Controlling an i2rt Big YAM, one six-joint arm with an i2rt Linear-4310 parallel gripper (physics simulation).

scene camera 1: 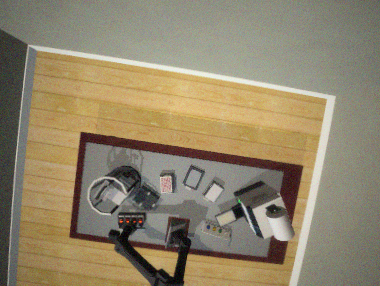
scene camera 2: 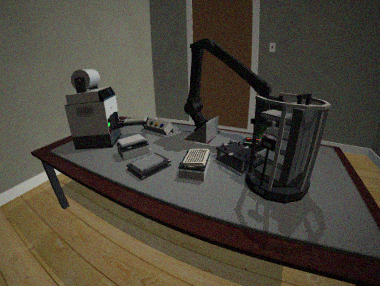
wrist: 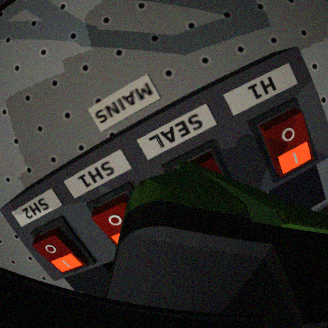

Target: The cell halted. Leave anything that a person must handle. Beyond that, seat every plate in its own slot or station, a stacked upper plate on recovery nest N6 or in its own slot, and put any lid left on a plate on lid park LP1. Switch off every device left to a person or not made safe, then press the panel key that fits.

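The mains switch box has rockers labelled H1, SEAL, SH1 and SH2. H1, SH1 and SH2 show orange at I; SEAL is mostly hidden behind the fingers. In scene camera 1 four orange lights show. My gripper is shut and empty, over the SEAL rocker; whether it touches is unclear. A gridded plate and a white-topped plate sit on raised nests. A pale plate lies on the sealer's tray.
The round plate hotel stands beside a dark device. A low dark-framed holder lies between the nests. The sealer and button panel are at the other end.
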